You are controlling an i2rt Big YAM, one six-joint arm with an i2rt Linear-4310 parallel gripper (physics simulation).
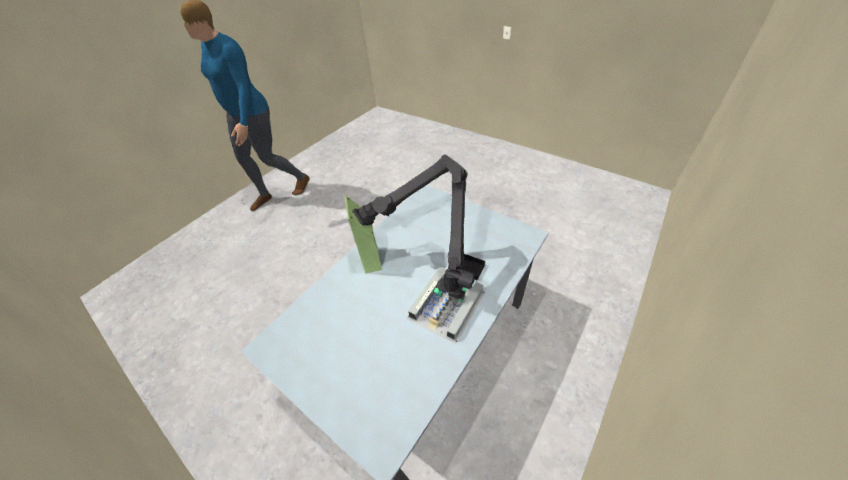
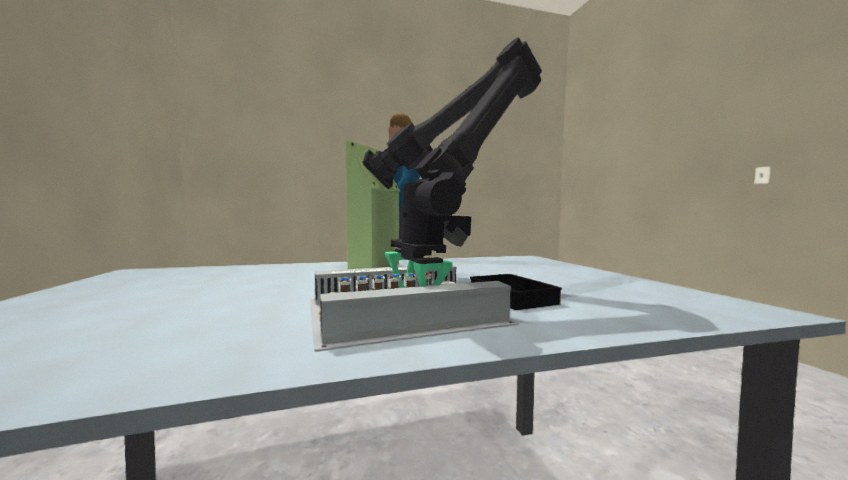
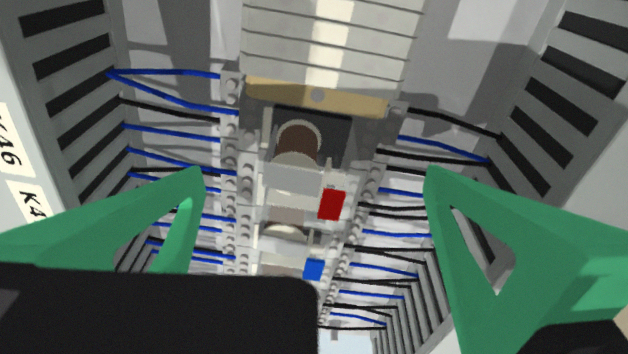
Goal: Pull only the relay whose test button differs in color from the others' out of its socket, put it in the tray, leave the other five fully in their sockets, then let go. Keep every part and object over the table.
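Pixels of known places: gripper, fingertip midpoint: (image 1: 449, 298) (image 3: 314, 177); arm's base at its link origin: (image 1: 362, 217) (image 2: 377, 170).
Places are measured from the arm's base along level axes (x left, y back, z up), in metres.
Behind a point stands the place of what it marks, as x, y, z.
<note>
The relay with the red test button (image 3: 292, 179) {0.161, -0.465, -0.250} sits upright in its socket at the end of the row, beside the tan end plate. Its red button (image 3: 331, 204) {0.160, -0.478, -0.248} (image 2: 427, 275) {0.161, -0.483, -0.251} faces up. Next to it stands a relay with a blue button (image 3: 313, 269) {0.133, -0.488, -0.248}; several blue-button relays (image 2: 363, 284) {0.050, -0.525, -0.260} sit in line in the other sockets. My gripper (image 3: 314, 177) {0.138, -0.483, -0.289} (image 2: 412, 284) {0.138, -0.483, -0.289} (image 1: 450, 295) {0.138, -0.483, -0.289} is open and empty, pointing down over the row. Its green fingers stand wide on both sides of the red-button relay, apart from it. The black tray (image 1: 474, 265) {0.385, -0.400, -0.315} (image 2: 538, 299) {0.377, -0.456, -0.302} stands beyond the row's red-button end.
Two grey slotted wire ducts (image 1: 465, 312) {0.128, -0.602, -0.255} (image 2: 416, 312) {0.144, -0.605, -0.284} flank the relay row on its base plate. Blue and black wires (image 3: 172, 132) {0.118, -0.421, -0.303} run from them to the sockets. Pale terminal blocks (image 3: 330, 42) {0.192, -0.458, -0.271} adjoin the row. A green upright panel (image 1: 365, 246) {-0.051, -0.070, -0.114} (image 2: 360, 208) {-0.041, -0.075, -0.123} stands across the table.
</note>
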